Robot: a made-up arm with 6 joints.
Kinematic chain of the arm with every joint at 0, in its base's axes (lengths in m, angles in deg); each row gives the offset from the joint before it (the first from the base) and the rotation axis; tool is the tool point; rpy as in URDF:
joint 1: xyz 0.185 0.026 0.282 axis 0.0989 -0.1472 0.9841
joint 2: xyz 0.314 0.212 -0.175 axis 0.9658 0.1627 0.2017
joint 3: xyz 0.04 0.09 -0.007 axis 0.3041 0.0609 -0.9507
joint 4: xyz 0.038 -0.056 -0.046 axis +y
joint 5: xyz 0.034 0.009 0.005 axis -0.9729 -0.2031 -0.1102
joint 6: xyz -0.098 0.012 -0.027 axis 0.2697 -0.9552 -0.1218
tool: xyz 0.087 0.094 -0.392 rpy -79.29 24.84 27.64
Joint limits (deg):
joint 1: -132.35..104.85
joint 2: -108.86..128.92
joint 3: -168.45..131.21
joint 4: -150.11..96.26
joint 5: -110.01..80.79
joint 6: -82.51..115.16
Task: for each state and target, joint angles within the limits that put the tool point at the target. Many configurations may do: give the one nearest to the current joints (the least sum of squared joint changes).
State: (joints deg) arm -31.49 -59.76 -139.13 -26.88 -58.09 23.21
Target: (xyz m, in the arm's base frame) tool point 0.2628 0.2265 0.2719
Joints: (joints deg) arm 13.33 -81.61 -149.14 -26.15 -94.93 11.37
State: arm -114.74 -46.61 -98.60 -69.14 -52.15 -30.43
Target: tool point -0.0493 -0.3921 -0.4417
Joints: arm -114.78 -39.25 -85.25 -81.36 -26.42 -37.48
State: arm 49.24 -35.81 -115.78 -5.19 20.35 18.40
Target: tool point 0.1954 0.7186 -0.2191
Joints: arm 76.25 -30.26 -114.61 -0.11 17.18 21.32
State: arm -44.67 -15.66 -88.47 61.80 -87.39 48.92
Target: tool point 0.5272 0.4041 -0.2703
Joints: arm -14.64 -13.11 -87.22 59.15 -93.06 47.67
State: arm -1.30 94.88 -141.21 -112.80 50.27 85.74
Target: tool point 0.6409 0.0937 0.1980
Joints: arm 14.91 88.61 -147.08 -138.75 66.83 66.87
